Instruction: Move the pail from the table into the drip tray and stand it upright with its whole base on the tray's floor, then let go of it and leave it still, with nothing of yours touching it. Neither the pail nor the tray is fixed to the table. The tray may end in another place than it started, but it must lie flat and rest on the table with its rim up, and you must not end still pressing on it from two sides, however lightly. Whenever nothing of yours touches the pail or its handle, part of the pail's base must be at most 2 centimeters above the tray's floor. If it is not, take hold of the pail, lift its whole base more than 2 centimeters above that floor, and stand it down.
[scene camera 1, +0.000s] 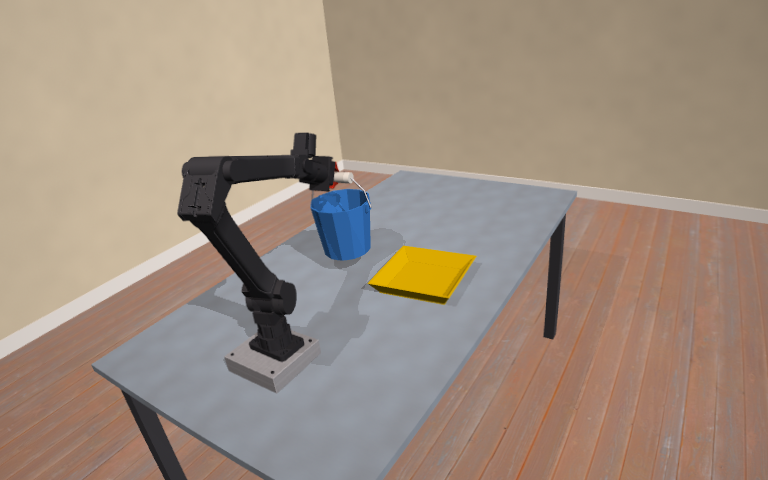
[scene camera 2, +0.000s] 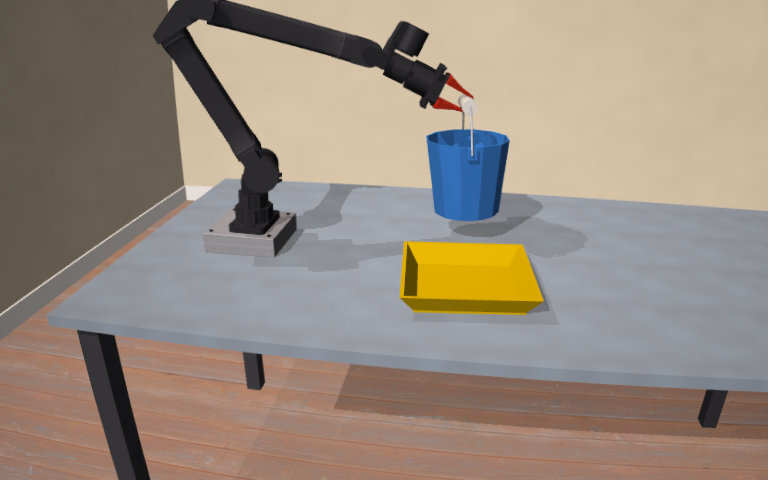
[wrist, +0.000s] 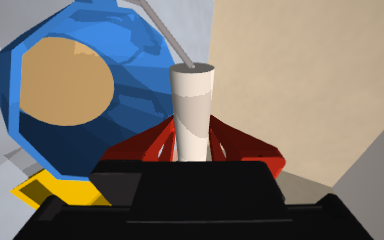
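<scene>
My gripper appears at (scene camera 2: 469, 104), (scene camera 1: 336, 177) and (wrist: 191, 120). The blue pail (scene camera 2: 463, 190) is visible again at (scene camera 1: 345, 235). Yellow drip tray at (scene camera 2: 437, 277), (scene camera 1: 428, 275) and (wrist: 33, 191).
</scene>
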